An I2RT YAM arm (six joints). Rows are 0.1 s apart.
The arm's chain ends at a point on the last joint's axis. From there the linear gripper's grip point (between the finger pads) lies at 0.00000 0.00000 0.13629 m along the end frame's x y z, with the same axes.
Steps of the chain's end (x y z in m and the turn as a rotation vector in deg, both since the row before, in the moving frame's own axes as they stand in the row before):
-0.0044, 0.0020, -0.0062, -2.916, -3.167, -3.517
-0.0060, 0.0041, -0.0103, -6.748, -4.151, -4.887
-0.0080, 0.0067, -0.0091, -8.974, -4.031, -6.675
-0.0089, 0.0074, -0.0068, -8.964, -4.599, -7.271
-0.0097, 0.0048, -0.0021, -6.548, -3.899, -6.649
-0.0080, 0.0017, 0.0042, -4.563, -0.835, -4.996
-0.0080, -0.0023, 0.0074, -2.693, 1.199, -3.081
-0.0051, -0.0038, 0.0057, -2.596, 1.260, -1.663
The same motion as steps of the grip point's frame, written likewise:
-0.0117, 0.0092, -0.0066, -2.916, -3.167, -3.517
-0.0151, 0.0205, -0.0116, -6.748, -4.151, -4.887
-0.0163, 0.0285, -0.0111, -8.974, -4.031, -6.675
-0.0184, 0.0292, -0.0089, -8.964, -4.599, -7.271
-0.0180, 0.0208, -0.0033, -6.548, -3.899, -6.649
-0.0095, 0.0126, 0.0038, -4.563, -0.835, -4.996
-0.0050, 0.0040, 0.0072, -2.693, 1.199, -3.081
-0.0020, 0.0023, 0.0055, -2.596, 1.260, -1.663

